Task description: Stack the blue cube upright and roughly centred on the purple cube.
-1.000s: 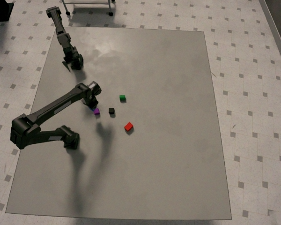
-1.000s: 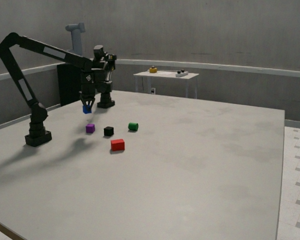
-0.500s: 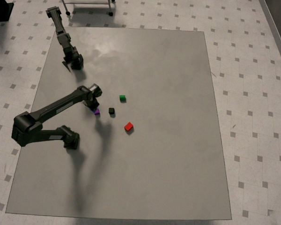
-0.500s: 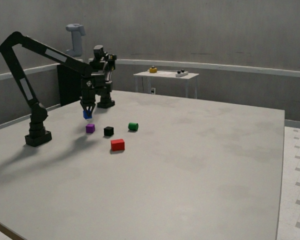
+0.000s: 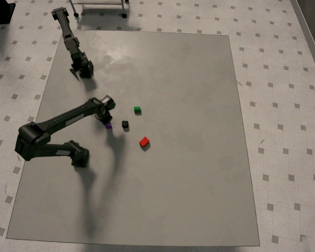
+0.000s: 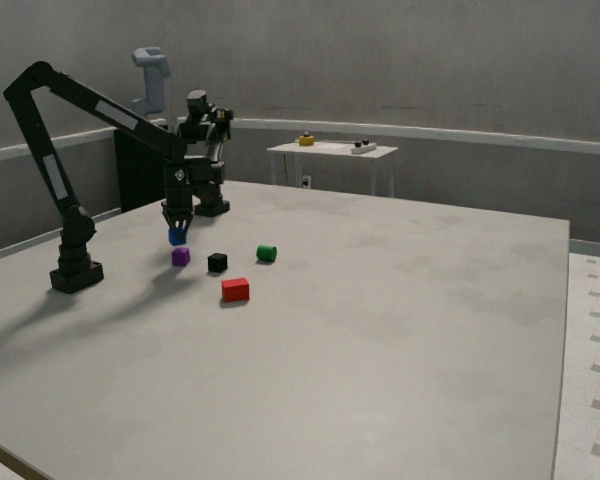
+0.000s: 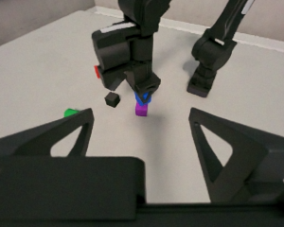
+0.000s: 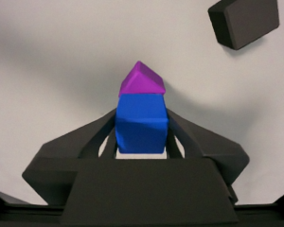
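The purple cube is 60 mm below my right hand. The rest, counted from my right hand: black cube (120 mm ahead, 60 mm below); then blue cube (right at my right hand); then green block (210 mm ahead, 110 mm to the left, 60 mm below).
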